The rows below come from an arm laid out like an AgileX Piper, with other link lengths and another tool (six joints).
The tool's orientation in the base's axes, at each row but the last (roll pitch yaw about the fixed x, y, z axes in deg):
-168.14, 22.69, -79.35
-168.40, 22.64, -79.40
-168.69, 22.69, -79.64
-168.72, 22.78, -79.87
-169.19, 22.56, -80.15
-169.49, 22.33, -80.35
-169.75, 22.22, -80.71
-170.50, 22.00, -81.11
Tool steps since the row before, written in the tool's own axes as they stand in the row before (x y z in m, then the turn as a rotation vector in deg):
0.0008, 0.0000, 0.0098, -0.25, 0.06, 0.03
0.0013, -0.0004, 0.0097, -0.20, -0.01, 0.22
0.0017, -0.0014, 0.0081, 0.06, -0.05, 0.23
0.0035, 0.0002, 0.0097, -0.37, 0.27, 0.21
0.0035, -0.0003, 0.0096, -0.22, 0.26, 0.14
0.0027, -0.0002, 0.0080, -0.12, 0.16, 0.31
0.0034, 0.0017, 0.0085, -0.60, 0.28, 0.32
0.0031, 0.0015, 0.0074, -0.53, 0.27, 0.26
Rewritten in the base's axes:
0.0014, 0.0033, -0.0092, -0.10, 0.23, 0.06
0.0019, 0.0028, -0.0092, 0.00, 0.27, -0.12
0.0027, 0.0019, -0.0077, 0.09, 0.04, -0.22
0.0016, 0.0008, -0.0102, -0.30, 0.40, -0.10
0.0020, 0.0007, -0.0100, -0.27, 0.23, -0.09
0.0016, 0.0007, -0.0083, -0.14, 0.22, -0.26
-0.0002, 0.0001, -0.0093, -0.33, 0.65, -0.11
-0.0002, -0.0001, -0.0082, -0.31, 0.56, -0.08

